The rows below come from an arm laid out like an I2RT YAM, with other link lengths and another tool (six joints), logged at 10 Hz.
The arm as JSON. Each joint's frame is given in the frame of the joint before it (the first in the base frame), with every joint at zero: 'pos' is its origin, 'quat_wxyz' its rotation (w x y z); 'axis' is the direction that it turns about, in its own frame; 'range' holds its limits. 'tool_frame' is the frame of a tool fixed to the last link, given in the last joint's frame.
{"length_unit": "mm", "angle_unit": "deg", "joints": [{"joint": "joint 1", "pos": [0.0, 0.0, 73.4], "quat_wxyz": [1.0, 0.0, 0.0, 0.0], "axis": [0.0, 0.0, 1.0], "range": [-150.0, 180.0]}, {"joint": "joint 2", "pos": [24.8, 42.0, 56.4], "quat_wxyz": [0.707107, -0.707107, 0.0, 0.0], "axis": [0.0, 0.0, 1.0], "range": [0.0, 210.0]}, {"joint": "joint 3", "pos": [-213.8, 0.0, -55.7], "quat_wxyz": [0.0, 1.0, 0.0, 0.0], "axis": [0.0, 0.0, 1.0], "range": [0.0, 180.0]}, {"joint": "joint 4", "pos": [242.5, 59.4, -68.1], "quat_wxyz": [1.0, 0.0, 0.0, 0.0], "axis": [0.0, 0.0, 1.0], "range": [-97.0, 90.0]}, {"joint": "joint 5", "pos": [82.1, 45.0, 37.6], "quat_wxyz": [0.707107, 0.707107, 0.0, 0.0], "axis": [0.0, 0.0, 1.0], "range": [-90.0, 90.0]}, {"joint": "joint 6", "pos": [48.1, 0.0, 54.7], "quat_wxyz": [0.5, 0.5, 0.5, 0.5], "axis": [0.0, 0.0, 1.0], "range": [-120.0, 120.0]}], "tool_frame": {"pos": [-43.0, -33.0, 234.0], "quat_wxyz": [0.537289, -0.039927, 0.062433, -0.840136]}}
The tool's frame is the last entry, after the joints.
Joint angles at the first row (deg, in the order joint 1, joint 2, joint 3, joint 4, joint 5, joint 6):
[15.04, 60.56, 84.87, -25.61, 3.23, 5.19]
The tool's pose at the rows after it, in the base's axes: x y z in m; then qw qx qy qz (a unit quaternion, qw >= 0):
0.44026 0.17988 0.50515 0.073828 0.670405 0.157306 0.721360
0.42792 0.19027 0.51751 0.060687 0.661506 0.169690 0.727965
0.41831 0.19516 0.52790 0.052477 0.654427 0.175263 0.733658
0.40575 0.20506 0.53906 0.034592 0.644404 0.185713 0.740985
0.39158 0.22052 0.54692 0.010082 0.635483 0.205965 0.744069
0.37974 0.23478 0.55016 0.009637 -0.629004 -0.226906 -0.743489
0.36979 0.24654 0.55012 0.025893 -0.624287 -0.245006 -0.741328
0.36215 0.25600 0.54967 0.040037 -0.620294 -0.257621 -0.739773
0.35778 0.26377 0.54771 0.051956 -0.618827 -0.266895 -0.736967
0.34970 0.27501 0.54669 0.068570 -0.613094 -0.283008 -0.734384
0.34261 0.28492 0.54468 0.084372 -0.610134 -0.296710 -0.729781
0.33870 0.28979 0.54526 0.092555 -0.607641 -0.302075 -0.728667
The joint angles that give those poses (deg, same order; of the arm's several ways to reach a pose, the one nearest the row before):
[15.44, 60.02, 86.66, -26.47, 0.04, 5.53]
[16.09, 59.92, 88.75, -27.79, -1.56, 5.33]
[16.44, 59.65, 90.23, -28.69, -2.49, 5.34]
[16.78, 59.32, 91.42, -29.11, -4.67, 5.68]
[17.08, 59.64, 93.32, -30.26, -8.15, 5.88]
[17.44, 60.18, 95.02, -31.54, -11.16, 5.69]
[17.75, 60.46, 95.93, -32.49, -13.68, 5.47]
[18.17, 60.56, 96.15, -32.76, -15.48, 5.52]
[18.54, 60.85, 96.24, -32.88, -16.83, 5.69]
[18.87, 61.30, 96.57, -32.95, -19.25, 5.61]
[19.25, 61.87, 97.10, -33.40, -21.29, 5.69]
[19.59, 62.13, 97.36, -33.39, -22.10, 5.86]

